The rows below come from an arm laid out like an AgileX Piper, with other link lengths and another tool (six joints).
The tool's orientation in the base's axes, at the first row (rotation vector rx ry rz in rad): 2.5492, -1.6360, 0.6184
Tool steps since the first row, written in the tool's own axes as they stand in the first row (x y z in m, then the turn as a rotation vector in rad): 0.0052, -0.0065, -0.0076, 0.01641, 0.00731, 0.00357; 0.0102, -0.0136, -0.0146, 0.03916, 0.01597, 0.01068; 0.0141, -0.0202, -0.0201, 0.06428, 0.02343, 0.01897; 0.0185, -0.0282, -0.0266, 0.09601, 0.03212, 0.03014; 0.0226, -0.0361, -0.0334, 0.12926, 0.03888, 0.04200; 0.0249, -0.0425, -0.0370, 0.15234, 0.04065, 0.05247; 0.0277, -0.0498, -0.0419, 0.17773, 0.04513, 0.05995; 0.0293, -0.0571, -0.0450, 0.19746, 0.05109, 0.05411; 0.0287, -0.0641, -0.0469, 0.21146, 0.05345, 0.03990; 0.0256, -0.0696, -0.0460, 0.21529, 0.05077, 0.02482; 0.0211, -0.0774, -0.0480, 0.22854, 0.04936, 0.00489
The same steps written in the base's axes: 0.0053, 0.0003, 0.0099, 0.00055, -0.01826, 0.00132; 0.0112, 0.0009, 0.0194, 0.00326, -0.04347, 0.00142; 0.0168, 0.0018, 0.0269, 0.00824, -0.07050, 0.00148; 0.0235, 0.0032, 0.0358, 0.01539, -0.10450, 0.00104; 0.0299, 0.0048, 0.0449, 0.02500, -0.13913, 0.00083; 0.0352, 0.0065, 0.0501, 0.03493, -0.16246, -0.00087; 0.0412, 0.0086, 0.0568, 0.04240, -0.18820, 0.00054; 0.0473, 0.0112, 0.0615, 0.04247, -0.20636, 0.01192; 0.0527, 0.0153, 0.0642, 0.04113, -0.21587, 0.02956; 0.0567, 0.0201, 0.0632, 0.04030, -0.21418, 0.04523; 0.0613, 0.0279, 0.0648, 0.04028, -0.21995, 0.06850
